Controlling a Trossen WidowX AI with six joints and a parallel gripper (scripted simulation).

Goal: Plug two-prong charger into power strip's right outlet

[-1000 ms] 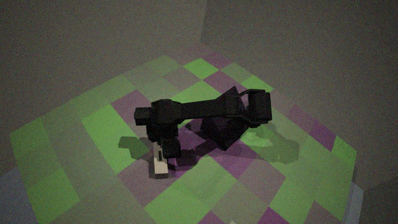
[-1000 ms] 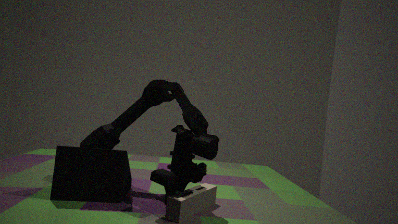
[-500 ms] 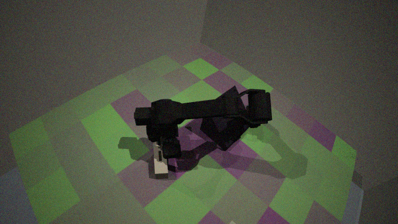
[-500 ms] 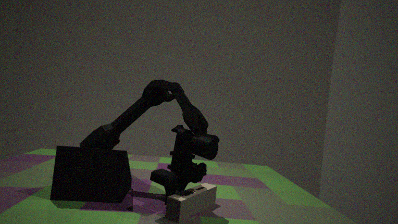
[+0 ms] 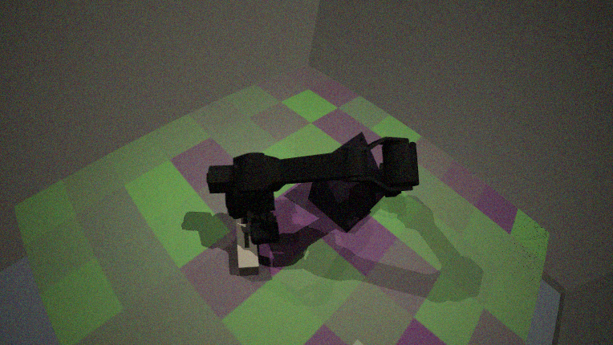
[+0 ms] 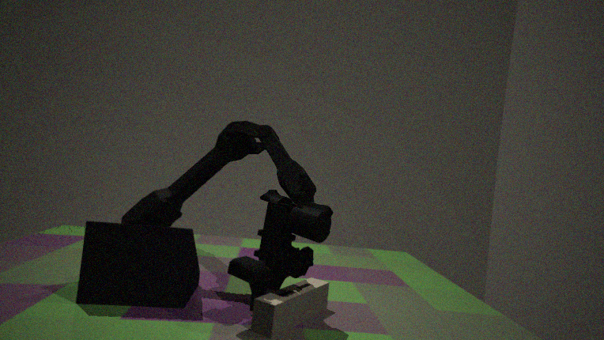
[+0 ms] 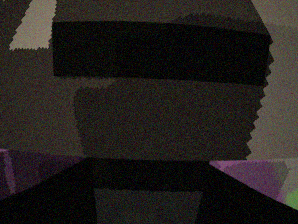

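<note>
My gripper tip is now 10 mm to the left of the dark charger, 10 mm below it and 10 mm short of it.
</note>
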